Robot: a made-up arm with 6 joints. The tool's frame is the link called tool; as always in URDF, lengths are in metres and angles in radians. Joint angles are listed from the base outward.
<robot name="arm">
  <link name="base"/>
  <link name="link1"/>
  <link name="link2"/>
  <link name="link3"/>
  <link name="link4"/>
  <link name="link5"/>
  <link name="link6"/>
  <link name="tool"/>
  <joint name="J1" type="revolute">
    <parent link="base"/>
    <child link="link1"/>
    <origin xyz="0 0 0.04" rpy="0 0 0"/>
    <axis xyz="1 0 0"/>
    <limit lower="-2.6" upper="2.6"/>
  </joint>
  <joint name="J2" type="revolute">
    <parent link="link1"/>
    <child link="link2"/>
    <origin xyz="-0.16 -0.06 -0.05" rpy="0 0 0"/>
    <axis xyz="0 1 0"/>
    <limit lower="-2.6" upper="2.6"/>
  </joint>
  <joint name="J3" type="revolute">
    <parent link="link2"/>
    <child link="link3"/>
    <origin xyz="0.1 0.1 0.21" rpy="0 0 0"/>
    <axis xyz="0 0 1"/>
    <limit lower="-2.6" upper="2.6"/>
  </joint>
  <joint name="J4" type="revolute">
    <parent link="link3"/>
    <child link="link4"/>
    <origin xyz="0.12 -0.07 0.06" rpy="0 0 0"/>
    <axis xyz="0 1 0"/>
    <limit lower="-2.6" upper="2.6"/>
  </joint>
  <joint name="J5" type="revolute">
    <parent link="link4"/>
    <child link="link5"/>
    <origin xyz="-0.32 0.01 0.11" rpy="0 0 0"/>
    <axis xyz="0 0 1"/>
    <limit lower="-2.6" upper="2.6"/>
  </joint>
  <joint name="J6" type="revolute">
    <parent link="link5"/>
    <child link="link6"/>
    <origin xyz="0.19 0.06 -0.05" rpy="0 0 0"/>
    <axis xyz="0 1 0"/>
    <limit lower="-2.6" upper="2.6"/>
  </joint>
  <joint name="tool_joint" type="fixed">
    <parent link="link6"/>
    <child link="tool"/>
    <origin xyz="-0.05 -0.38 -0.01" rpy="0 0 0"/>
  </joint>
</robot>
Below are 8 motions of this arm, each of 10 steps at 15 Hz.
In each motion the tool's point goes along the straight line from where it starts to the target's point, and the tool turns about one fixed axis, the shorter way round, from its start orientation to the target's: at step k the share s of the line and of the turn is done. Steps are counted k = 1, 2, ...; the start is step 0. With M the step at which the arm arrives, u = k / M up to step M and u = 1 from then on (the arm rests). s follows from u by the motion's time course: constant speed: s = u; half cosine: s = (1 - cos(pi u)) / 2; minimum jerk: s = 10 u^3 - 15 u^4 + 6 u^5.
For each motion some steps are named. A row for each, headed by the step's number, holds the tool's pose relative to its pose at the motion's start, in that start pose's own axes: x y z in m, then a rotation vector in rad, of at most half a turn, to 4 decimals.
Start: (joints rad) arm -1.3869 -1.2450 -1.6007 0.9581 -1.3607 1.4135
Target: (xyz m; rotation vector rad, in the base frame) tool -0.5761 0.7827 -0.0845 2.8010 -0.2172 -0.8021
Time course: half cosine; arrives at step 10
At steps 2, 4, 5, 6, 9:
2: 0.0059 0.0235 -0.0759 0.1222 0.0311 0.0364
4: 0.0212 0.0851 -0.2747 0.4420 0.1125 0.1315
5: 0.0307 0.1232 -0.3975 0.6397 0.1628 0.1903
6: 0.0401 0.1612 -0.5203 0.8374 0.2132 0.2491
9: 0.0598 0.2403 -0.7756 1.2481 0.3177 0.3713

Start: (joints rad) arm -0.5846 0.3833 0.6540 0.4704 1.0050 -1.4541
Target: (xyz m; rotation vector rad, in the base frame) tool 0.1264 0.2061 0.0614 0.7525 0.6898 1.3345
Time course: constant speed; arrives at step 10
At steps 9, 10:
9: 0.0161 0.0723 -0.0630 0.3056 0.6309 0.1558
10: 0.0179 0.0803 -0.0700 0.3396 0.7010 0.1731

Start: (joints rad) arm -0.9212 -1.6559 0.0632 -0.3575 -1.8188 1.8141
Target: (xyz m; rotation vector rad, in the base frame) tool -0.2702 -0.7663 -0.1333 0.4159 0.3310 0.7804
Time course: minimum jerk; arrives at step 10
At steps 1, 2, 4, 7, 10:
1: -0.0013 -0.0013 0.0014 -0.0023 0.0029 0.0010
2: -0.0086 -0.0089 0.0094 -0.0154 0.0193 0.0066
4: -0.0471 -0.0490 0.0515 -0.0842 0.1059 0.0363
7: -0.1243 -0.1293 0.1357 -0.2220 0.2792 0.0956
10: -0.1485 -0.1545 0.1621 -0.2653 0.3336 0.1143

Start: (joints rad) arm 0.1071 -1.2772 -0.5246 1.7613 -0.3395 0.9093
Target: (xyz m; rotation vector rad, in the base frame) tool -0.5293 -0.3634 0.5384 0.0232 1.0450 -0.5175
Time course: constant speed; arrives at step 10
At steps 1, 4, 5, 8, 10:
1: -0.0245 0.0260 0.0031 -0.0210 -0.0570 -0.0605
4: -0.0979 0.1041 0.0122 -0.0838 -0.2280 -0.2421
5: -0.1223 0.1302 0.0153 -0.1048 -0.2850 -0.3026
8: -0.1957 0.2082 0.0244 -0.1677 -0.4560 -0.4842
10: -0.2446 0.2603 0.0305 -0.2096 -0.5700 -0.6052

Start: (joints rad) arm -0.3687 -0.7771 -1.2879 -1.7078 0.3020 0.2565
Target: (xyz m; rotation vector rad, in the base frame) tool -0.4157 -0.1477 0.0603 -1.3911 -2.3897 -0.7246
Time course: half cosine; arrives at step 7
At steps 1, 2, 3, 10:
1: 0.0013 0.0003 -0.0014 0.0031 -0.0292 0.0007
2: 0.0050 0.0013 -0.0054 0.0117 -0.1109 0.0027
3: 0.0104 0.0026 -0.0111 0.0242 -0.2291 0.0055
10: 0.0267 0.0068 -0.0285 0.0624 -0.5892 0.0141

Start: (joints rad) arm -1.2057 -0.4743 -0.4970 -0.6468 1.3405 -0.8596
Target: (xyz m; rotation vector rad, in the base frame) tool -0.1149 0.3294 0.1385 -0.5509 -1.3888 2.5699
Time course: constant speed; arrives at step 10
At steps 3, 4, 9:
3: 0.0114 0.0012 0.0034 -0.0598 -0.2488 0.0590
4: 0.0152 0.0016 0.0045 -0.0797 -0.3318 0.0786
9: 0.0343 0.0036 0.0102 -0.1794 -0.7465 0.1769

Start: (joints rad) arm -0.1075 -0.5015 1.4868 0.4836 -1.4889 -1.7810
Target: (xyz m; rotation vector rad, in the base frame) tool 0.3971 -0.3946 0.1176 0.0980 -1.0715 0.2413
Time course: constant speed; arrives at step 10
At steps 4, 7, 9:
4: -0.2774 0.1436 -0.0222 0.1758 0.4239 -0.2253
7: -0.4855 0.2513 -0.0389 0.3077 0.7418 -0.3942
9: -0.6242 0.3231 -0.0500 0.3957 0.9537 -0.5068

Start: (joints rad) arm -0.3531 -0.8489 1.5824 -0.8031 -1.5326 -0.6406
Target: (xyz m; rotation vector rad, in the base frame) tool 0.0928 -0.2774 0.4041 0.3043 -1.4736 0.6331
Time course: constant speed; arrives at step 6
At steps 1, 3, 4, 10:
1: 0.0267 0.0100 0.0195 -0.0075 -0.0048 0.0597
3: 0.0801 0.0299 0.0586 -0.0226 -0.0143 0.1791
4: 0.1068 0.0399 0.0781 -0.0301 -0.0191 0.2388
10: 0.1602 0.0598 0.1172 -0.0452 -0.0287 0.3582

